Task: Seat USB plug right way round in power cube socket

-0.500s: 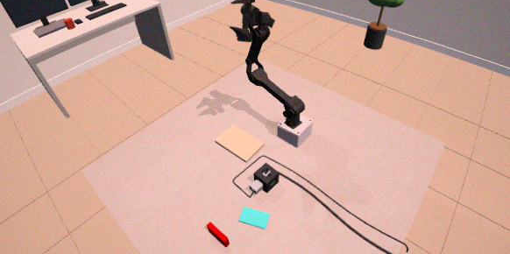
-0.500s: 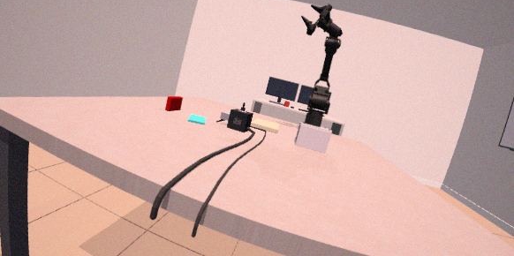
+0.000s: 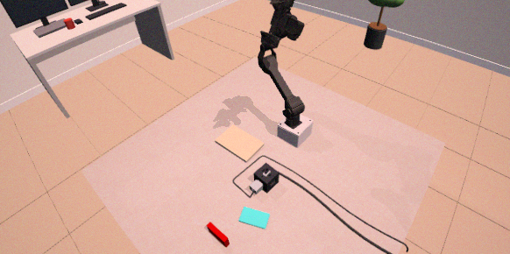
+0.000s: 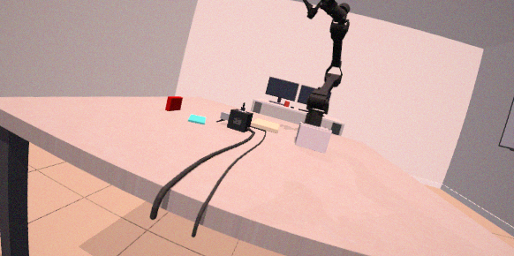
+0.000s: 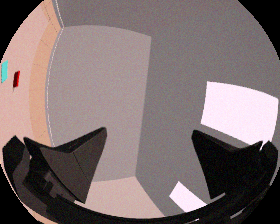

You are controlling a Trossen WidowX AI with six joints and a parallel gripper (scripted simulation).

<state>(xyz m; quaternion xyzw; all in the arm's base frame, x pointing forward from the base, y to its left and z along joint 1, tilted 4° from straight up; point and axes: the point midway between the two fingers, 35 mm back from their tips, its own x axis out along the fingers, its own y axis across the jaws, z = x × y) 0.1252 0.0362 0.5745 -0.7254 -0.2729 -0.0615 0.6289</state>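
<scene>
The USB plug is 110 mm ahead of my gripper tip, 120 mm to the left of it and 580 mm below it. The rest, counted from my gripper tip: cyan card (250 mm ahead, 210 mm to the left, 670 mm below); tan sheet (70 mm ahead, 140 mm to the right, 670 mm below); red block (410 mm ahead, 190 mm to the left, 650 mm below).
</scene>
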